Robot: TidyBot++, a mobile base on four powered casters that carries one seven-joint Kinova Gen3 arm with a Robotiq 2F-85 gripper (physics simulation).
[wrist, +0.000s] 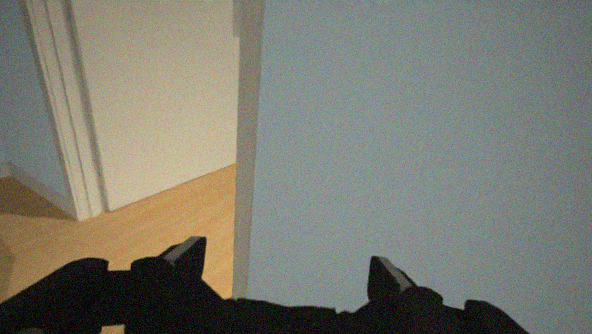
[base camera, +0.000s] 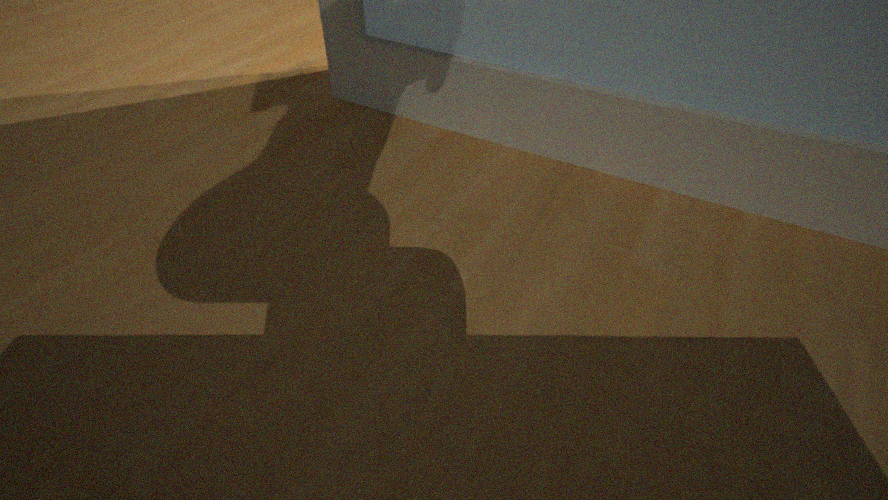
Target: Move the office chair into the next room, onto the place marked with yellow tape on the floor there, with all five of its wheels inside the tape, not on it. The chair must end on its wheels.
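Places are measured from the arm's base along level axes (x left, y back, z up), in millimetres.
Pixels of known places: gripper, fingertip midpoint: (wrist: pixel 287 264).
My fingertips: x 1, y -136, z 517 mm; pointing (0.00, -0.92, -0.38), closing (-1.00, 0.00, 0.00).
Behind a point stands the place of what it marks.
The office chair does not show in the base camera view or the wrist view. My gripper (wrist: pixel 287 264) {x 1, y -136, z 517 mm} is open, with a wide gap between its two black fingers, and nothing is between them. Its left finger is in front of the wood floor in the doorway, its right finger in front of the blue wall. A tiny bit of yellow tape (wrist: pixel 234 165) {x 459, y -2139, z -396 mm} shows in the wrist view at the wall's edge, at the foot of the white surface beyond the doorway. The rest of the tape is hidden behind the near wall.
A blue wall (base camera: pixel 652 55) {x -187, y -597, z -267 mm} (wrist: pixel 425 150) {x -249, y -563, z 445 mm} with a pale baseboard (base camera: pixel 590 136) {x -147, y -603, z -357 mm} stands close on the right, its end at the doorway. A white door frame (wrist: pixel 75 130) {x 1025, y -1311, z 87 mm} stands at the left. The wood floor (base camera: pixel 621 267) {x -151, y -443, z -397 mm} (wrist: pixel 150 225) {x 714, y -1291, z -397 mm} carries the robot's dark shadow in the base camera view.
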